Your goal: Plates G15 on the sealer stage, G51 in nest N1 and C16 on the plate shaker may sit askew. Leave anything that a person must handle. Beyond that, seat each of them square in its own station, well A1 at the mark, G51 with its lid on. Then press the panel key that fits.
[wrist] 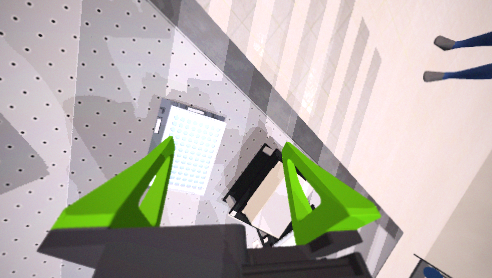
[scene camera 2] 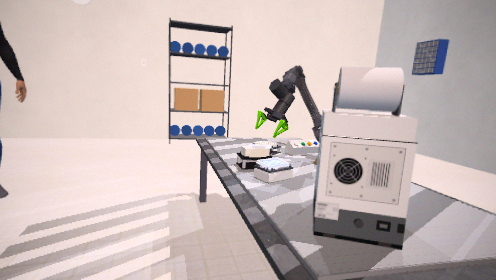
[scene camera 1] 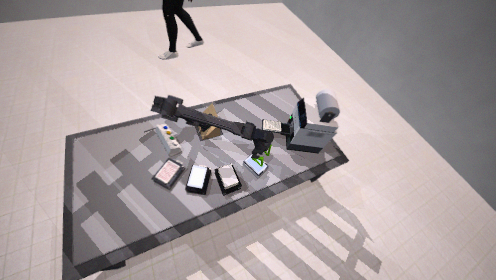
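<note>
My gripper [scene camera 1: 263,156] [scene camera 2: 266,132] [wrist: 232,144] is open and empty, above the table near a light-blue well plate [scene camera 1: 256,164] [scene camera 2: 272,164] [wrist: 194,150]. That plate lies on a low pale base; grey rim shows along its left and top in the wrist view. Beside it a white-topped plate with a beige side [scene camera 1: 229,175] [scene camera 2: 255,150] [wrist: 265,195] sits on a black nest; the right finger partly hides it. A white plate [scene camera 1: 199,176] sits on another black nest, and a pinkish plate [scene camera 1: 168,172] on a dark base. A beige plate [scene camera 1: 271,125] is at the sealer [scene camera 1: 312,136] [scene camera 2: 367,172]. Labels and A1 marks are unreadable.
The key panel [scene camera 1: 168,139] [scene camera 2: 303,145] has blue, yellow, green and whitish keys. A tan angular object [scene camera 1: 212,130] stands behind the arm. A large roll [scene camera 1: 327,104] [scene camera 2: 371,90] tops the sealer. A person [scene camera 1: 175,25] stands beyond the table. A shelf rack [scene camera 2: 200,56] is in the background.
</note>
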